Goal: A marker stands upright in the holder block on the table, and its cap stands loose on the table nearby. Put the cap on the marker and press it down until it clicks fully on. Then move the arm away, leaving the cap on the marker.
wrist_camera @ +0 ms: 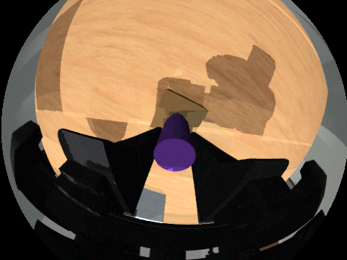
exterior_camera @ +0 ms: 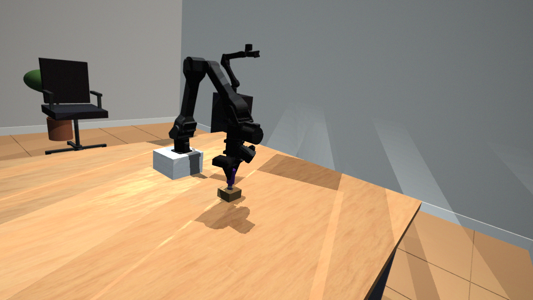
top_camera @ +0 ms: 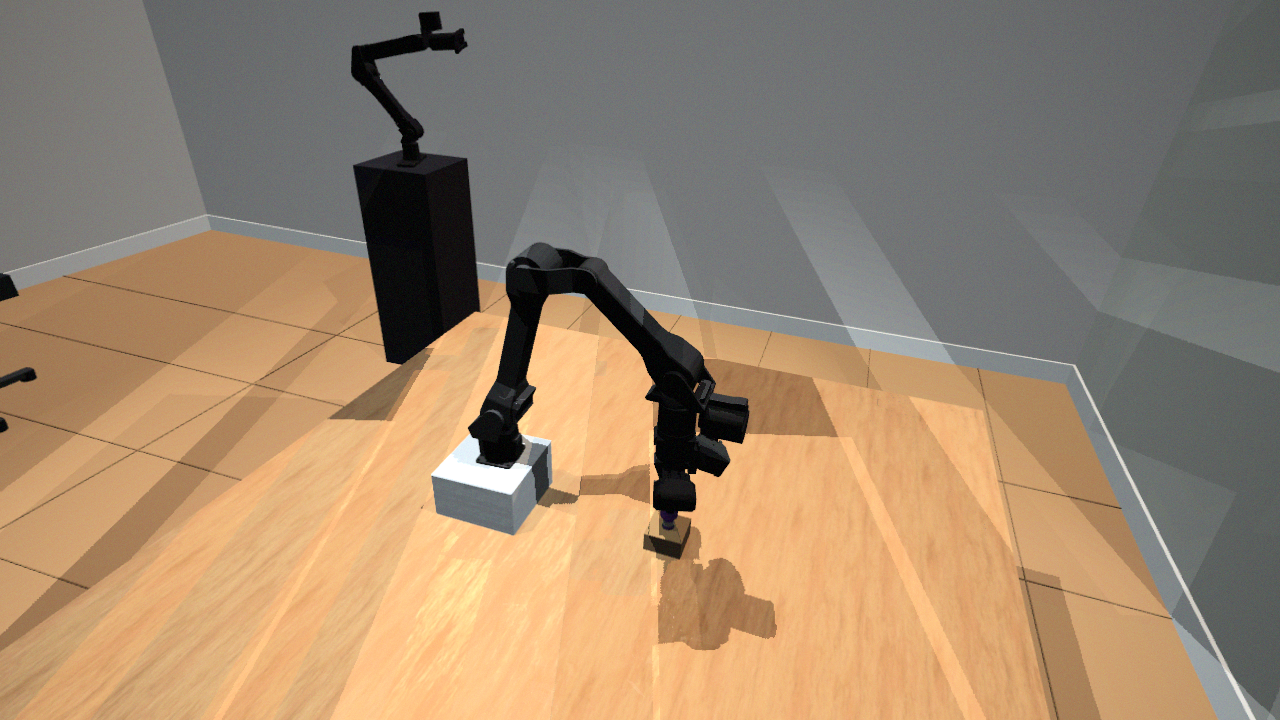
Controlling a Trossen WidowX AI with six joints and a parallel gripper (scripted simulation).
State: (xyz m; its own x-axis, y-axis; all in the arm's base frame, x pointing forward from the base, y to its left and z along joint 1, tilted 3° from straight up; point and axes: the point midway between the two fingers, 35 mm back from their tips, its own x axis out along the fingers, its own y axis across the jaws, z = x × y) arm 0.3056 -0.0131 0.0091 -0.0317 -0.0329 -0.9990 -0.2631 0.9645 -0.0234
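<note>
The purple cap lies 1 cm above my gripper tip.
</note>
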